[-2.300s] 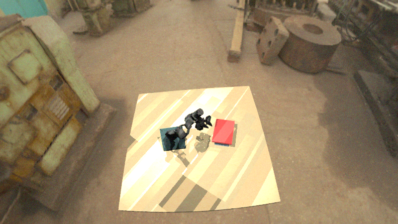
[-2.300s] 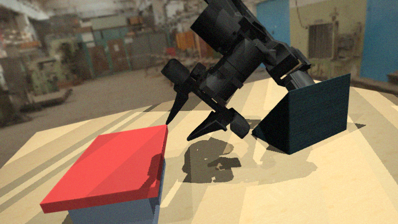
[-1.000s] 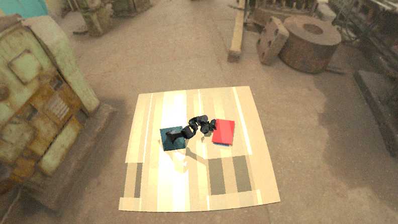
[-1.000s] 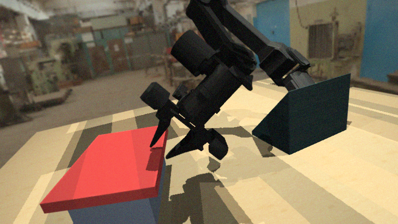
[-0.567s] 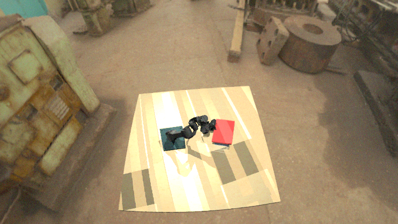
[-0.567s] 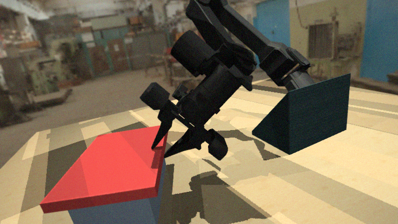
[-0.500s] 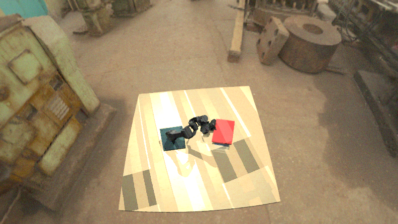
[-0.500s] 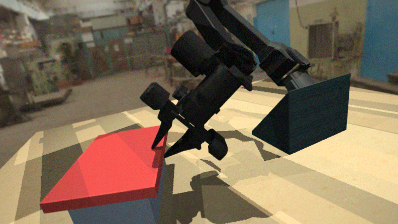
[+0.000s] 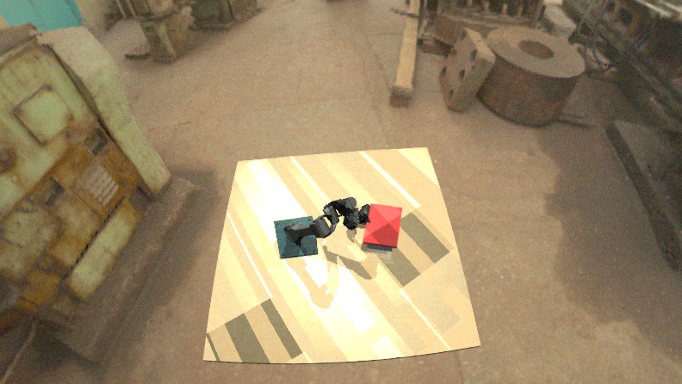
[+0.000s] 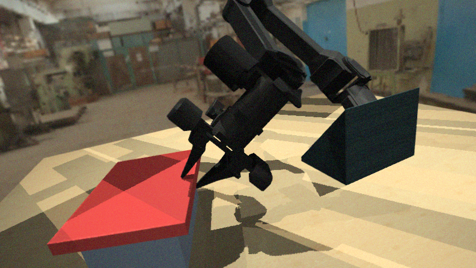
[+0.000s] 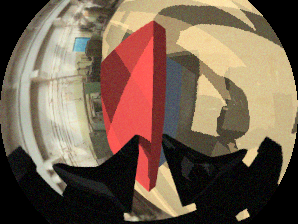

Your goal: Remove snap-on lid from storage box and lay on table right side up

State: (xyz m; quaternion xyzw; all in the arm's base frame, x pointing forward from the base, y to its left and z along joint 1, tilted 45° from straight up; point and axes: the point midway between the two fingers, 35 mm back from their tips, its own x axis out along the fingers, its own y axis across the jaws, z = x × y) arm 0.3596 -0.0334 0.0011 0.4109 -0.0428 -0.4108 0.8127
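Now: gripper tip 70 mm short of the red lid and 30 mm to the left of it. From my gripper tip the other things lie so: storage box (70 mm ahead, 30 mm to the right, 40 mm below).
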